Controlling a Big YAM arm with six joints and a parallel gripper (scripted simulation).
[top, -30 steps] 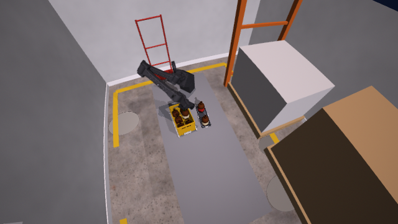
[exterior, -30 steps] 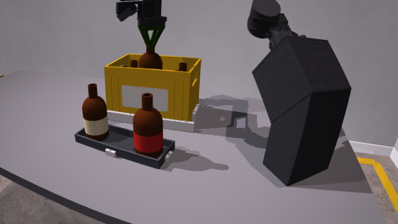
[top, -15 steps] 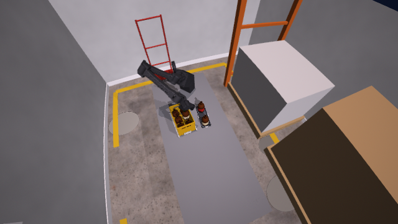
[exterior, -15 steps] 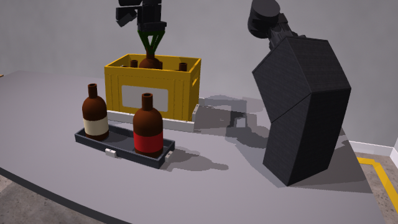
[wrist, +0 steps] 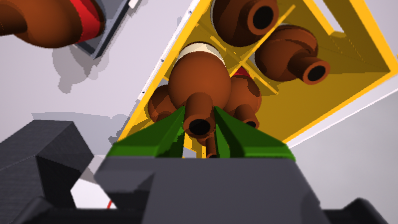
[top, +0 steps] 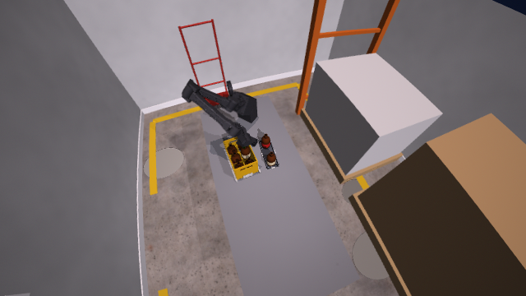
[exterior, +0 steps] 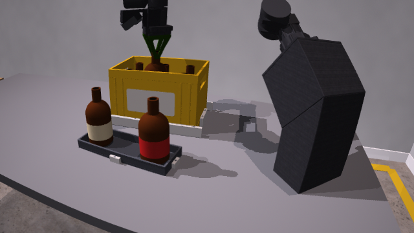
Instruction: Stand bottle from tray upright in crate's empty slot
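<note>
The yellow crate lies 130 mm below my hand, 40 mm to the right of it and 10 mm behind it. Also, from my hand: dark tray (200 mm below, 180 mm to the left, 60 mm ahead).
</note>
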